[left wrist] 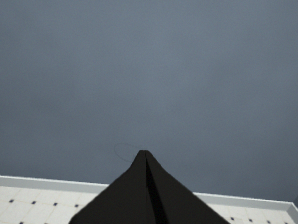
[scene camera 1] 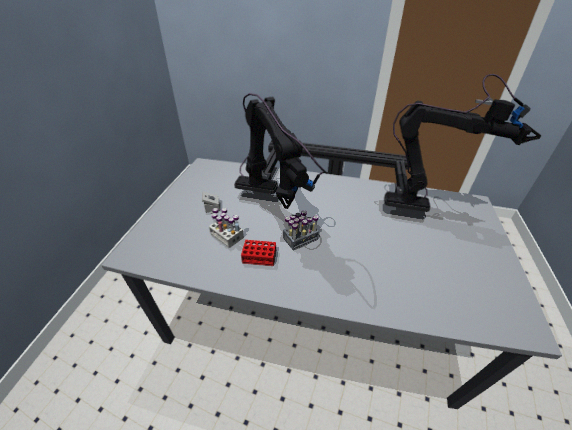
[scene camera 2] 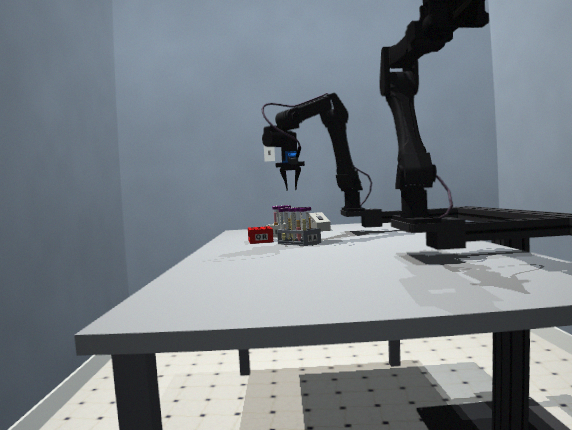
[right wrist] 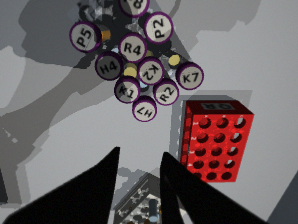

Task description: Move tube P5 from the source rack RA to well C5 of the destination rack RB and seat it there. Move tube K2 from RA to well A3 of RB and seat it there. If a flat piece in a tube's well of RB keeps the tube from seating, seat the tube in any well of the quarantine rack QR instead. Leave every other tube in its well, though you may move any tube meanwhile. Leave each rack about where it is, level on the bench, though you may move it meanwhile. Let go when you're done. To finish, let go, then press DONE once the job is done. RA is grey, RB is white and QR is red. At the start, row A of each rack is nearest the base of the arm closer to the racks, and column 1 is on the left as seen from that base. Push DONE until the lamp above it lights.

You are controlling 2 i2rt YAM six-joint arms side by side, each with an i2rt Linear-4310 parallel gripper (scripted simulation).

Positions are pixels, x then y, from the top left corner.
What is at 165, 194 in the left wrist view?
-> My left gripper.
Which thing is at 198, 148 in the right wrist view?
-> A red rack QR.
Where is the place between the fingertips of my right gripper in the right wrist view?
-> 140, 157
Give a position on a tube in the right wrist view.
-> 86, 37
